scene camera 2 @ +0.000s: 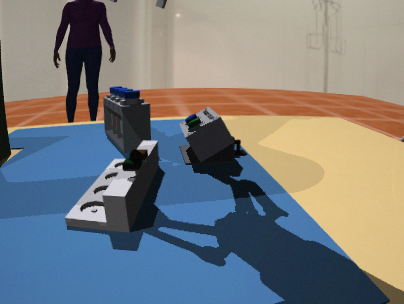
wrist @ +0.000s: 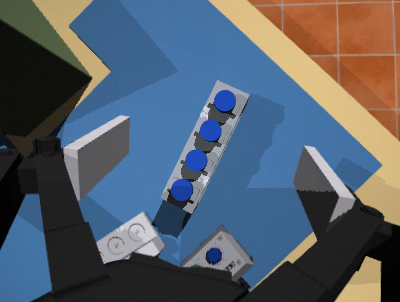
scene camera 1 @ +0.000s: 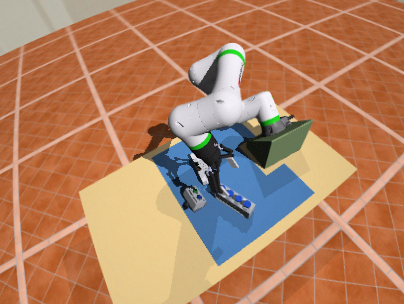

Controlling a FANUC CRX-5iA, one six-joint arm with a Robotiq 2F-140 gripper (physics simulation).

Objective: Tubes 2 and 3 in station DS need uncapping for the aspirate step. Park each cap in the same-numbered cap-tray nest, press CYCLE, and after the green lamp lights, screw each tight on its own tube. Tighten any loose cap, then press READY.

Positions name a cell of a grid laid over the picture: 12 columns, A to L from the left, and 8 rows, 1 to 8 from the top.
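Grey button box (scene camera 2: G4) (wrist: G7). Blue mat (scene camera 1: G7) (scene camera 2: G6) (wrist: E2). My gripper (scene camera 1: G5) (wrist: G4): open, holding nothing.
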